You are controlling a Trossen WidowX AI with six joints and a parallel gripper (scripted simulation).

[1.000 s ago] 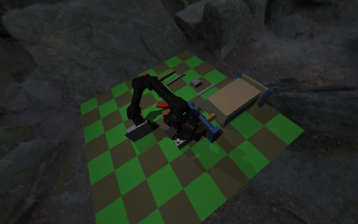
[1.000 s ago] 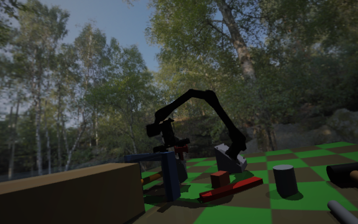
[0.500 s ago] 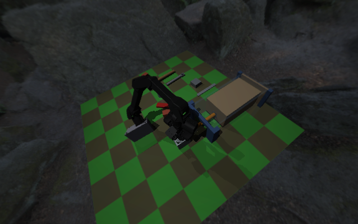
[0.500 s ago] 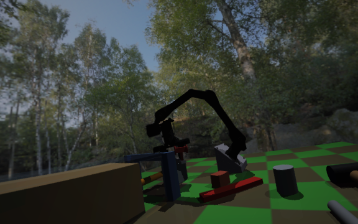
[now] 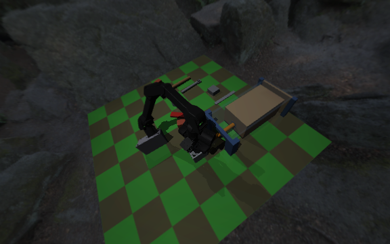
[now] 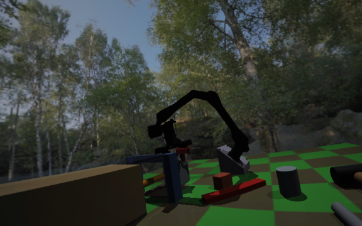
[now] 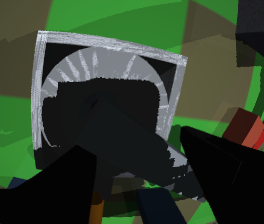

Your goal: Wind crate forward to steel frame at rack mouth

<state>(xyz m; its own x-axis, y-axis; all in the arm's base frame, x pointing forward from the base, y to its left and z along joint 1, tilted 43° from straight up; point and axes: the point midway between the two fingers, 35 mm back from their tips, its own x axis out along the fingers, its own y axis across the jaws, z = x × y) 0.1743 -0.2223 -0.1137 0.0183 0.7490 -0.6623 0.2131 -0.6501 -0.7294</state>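
Right now my gripper tip is 3 cm to the right of the winch handle, 2 cm below it and 2 cm short of it. Also, from my gripper tip: winch (6 cm below, 3 cm to the right, 3 cm behind); blue steel frame (15 cm ahead, 3 cm to the right, 1 cm above); red grip (7 cm to the left, 5 cm above, 4 cm ahead).
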